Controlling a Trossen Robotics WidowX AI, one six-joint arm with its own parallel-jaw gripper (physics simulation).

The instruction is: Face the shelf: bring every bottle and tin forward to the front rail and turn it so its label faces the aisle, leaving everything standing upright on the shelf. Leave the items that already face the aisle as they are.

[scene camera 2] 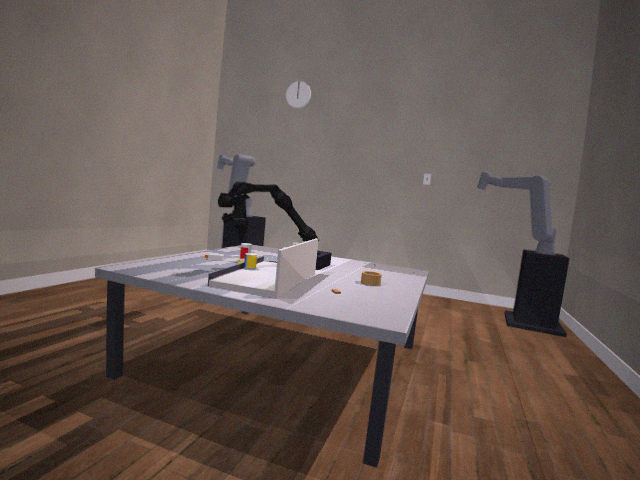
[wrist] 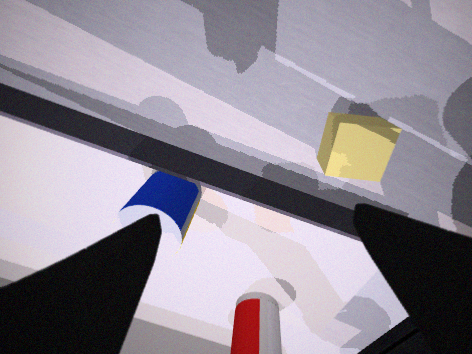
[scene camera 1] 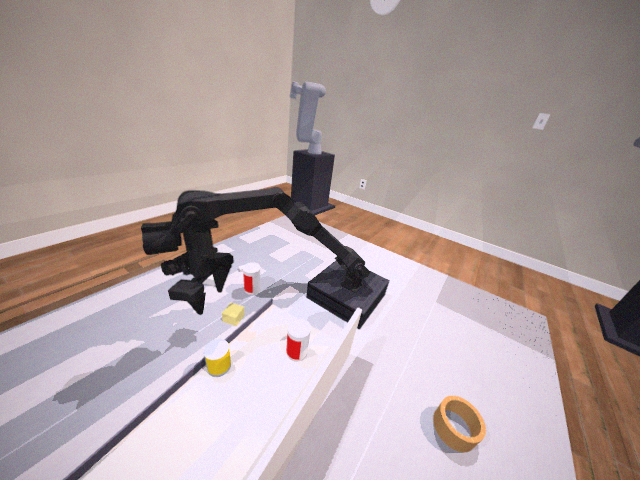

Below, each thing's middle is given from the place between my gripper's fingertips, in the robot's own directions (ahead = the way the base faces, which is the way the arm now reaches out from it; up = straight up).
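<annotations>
The yellow tin [scene camera 1: 217, 355] is 90 mm below my hand, 40 mm ahead of it and 90 mm to the left of it. The white back panel [scene camera 1: 280, 451] sits 60 mm below my hand, 30 mm ahead of it and 340 mm to the left of it. As for the dark front rail [wrist: 31, 110], it is 130 mm below my hand, 80 mm ahead of it and 70 mm to the left of it, while the yellow block [wrist: 353, 146] is 130 mm below my hand, 80 mm behind it and 30 mm to the right of it.
</annotations>
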